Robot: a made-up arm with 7 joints.
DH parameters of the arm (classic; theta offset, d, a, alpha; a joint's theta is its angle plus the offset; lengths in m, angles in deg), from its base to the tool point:
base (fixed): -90 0 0.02 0
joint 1: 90 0.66 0.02 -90
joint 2: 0 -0.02 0.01 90
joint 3: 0 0.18 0.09 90
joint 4: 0 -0.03 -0.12 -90
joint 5: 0 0.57 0.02 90
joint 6: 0 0.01 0.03 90
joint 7: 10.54 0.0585 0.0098 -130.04
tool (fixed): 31.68 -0.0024 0 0
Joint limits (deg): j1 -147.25..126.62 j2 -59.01..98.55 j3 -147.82..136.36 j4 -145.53..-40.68 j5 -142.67..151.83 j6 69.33..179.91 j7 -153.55..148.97
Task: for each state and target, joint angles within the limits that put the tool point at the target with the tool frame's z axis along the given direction. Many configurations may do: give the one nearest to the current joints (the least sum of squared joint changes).
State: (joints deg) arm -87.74 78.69 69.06 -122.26 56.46 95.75 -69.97
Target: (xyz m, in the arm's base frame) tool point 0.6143 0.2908 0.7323 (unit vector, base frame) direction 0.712 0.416 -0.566
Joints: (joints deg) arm -49.89 79.93 86.63 -99.84 53.96 82.40 -88.07
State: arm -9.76 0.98 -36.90 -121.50 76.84 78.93 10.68
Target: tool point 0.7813 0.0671 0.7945 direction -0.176 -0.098 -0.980
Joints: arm 11.99 12.88 -13.17 -94.18 126.65 78.67 -9.76
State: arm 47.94 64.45 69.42 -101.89 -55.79 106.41 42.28
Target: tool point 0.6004 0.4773 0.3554 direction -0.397 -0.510 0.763
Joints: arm 19.89 66.65 30.01 -66.69 -67.61 117.35 70.21
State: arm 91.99 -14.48 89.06 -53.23 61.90 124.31 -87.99
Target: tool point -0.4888 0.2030 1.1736 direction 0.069 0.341 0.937
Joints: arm 84.10 -45.56 41.78 -89.87 48.42 98.11 -91.90
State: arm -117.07 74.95 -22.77 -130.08 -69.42 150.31 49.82
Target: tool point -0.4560 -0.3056 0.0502 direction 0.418 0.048 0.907
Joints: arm -108.03 82.43 -25.45 -89.54 -69.33 133.72 81.34
